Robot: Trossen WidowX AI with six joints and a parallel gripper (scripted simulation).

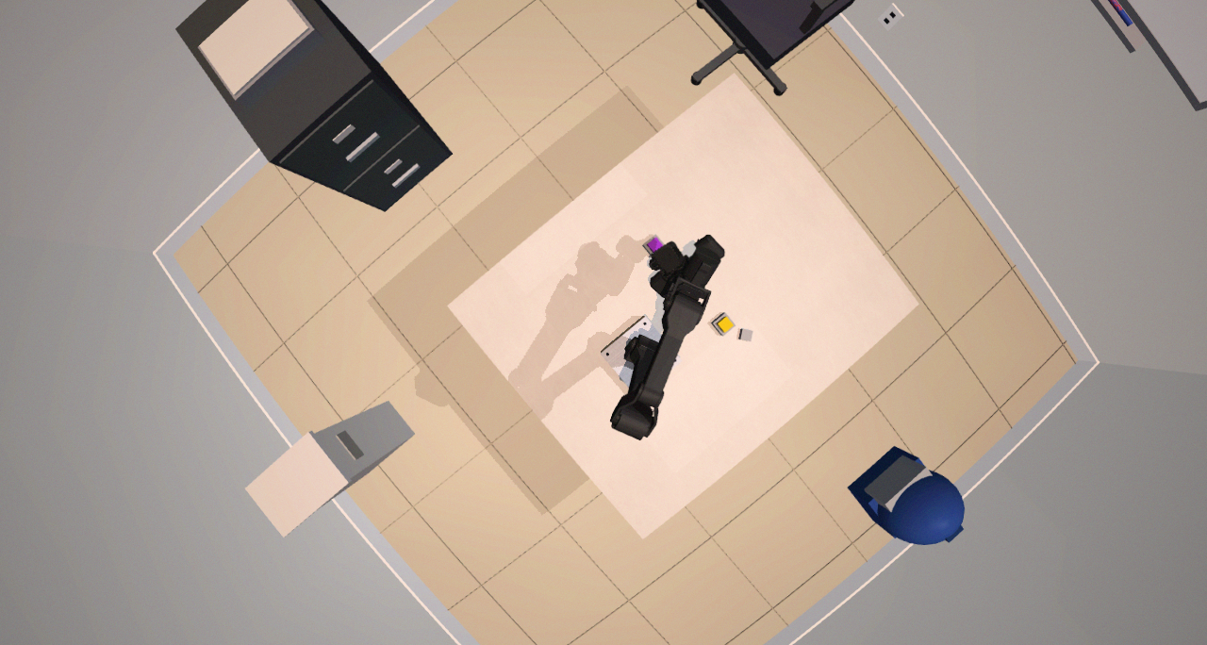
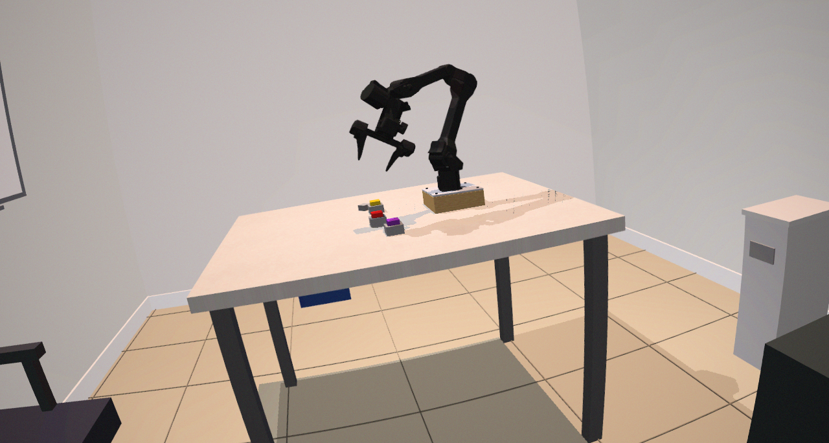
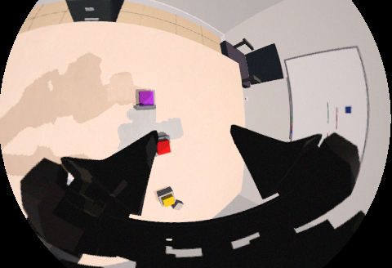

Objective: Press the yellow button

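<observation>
My gripper tip is 23 cm to the left of the yellow button and 15 cm above it. The rest, counted from my gripper tip: purple button 3 cm behind, 6 cm to the left, 15 cm below; then red button 1 cm ahead, 6 cm to the right, 15 cm below; then small grey block 4 cm ahead, 30 cm to the right, 17 cm below.
</observation>
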